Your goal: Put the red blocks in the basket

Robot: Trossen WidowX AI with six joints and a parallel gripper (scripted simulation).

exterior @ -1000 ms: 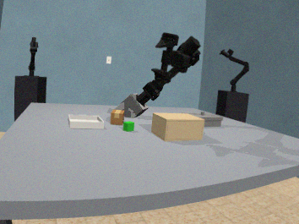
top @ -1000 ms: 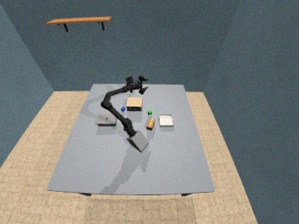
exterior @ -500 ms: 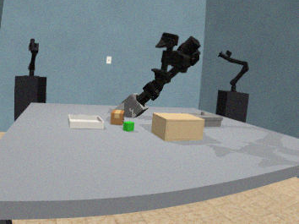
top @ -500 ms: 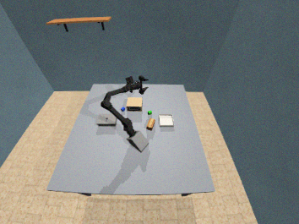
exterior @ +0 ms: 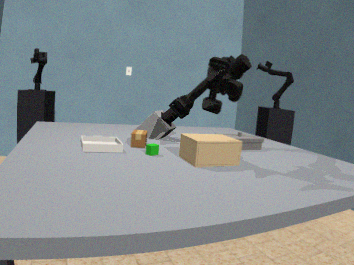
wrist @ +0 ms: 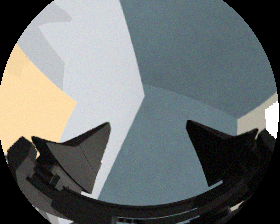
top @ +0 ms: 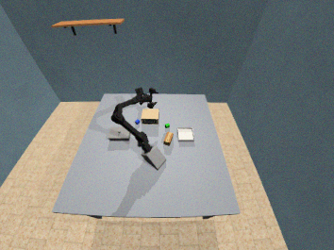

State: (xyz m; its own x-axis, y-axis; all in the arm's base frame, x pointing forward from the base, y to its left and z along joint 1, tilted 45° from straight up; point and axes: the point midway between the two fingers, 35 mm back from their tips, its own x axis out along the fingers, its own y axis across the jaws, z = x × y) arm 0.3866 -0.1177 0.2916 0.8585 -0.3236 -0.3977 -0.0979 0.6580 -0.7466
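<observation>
The grey lid is 350 mm behind my hand, 230 mm to the left of it and 190 mm below it. Also, from my hand: blue block (220 mm below, 160 mm behind, 140 mm to the left); small brown box (270 mm behind, 210 mm to the right, 200 mm below); drawer unit (200 mm below, 60 mm behind, 30 mm to the left).
</observation>
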